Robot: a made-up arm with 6 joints.
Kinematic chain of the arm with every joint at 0, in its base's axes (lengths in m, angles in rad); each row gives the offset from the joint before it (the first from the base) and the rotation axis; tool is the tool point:
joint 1: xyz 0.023 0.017 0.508 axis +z
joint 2: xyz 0 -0.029 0.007 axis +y
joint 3: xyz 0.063 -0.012 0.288 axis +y
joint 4: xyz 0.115 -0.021 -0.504 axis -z
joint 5: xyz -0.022 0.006 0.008 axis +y
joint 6: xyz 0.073 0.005 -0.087 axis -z
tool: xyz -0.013 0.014 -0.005
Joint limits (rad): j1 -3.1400..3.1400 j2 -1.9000..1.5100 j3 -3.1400..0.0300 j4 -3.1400..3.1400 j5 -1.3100..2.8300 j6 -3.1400..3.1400
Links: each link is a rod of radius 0.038 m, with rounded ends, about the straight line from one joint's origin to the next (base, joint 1, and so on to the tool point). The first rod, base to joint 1, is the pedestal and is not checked.
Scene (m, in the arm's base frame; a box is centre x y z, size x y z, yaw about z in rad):
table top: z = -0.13
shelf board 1: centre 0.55 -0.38 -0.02 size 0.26 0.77 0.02 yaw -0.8
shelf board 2: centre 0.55 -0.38 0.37 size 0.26 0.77 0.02 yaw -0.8
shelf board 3: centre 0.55 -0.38 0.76 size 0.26 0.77 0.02 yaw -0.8
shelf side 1: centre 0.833 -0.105 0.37 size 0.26 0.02 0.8 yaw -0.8
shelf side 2: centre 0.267 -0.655 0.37 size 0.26 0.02 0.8 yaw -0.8
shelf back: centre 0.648 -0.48 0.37 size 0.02 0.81 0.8 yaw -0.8
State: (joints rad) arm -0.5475 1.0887 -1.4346 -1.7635 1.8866 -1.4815
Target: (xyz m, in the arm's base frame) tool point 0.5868 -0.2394 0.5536
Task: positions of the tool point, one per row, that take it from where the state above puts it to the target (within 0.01 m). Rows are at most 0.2 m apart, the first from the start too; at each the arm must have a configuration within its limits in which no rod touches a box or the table.
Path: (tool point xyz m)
1: 0.3997 -0.3977 0.1731
2: 0.3539 -0.3440 0.1982
3: 0.2955 -0.2925 0.2230
4: 0.2261 -0.2453 0.2461
5: 0.1473 -0.2045 0.2665
6: 0.2883 -0.2139 0.3360
7: 0.4006 -0.1829 0.4353
8: 0.4738 -0.1231 0.5536
9: 0.5348 -0.1761 0.5565
10: 0.5868 -0.2394 0.5536

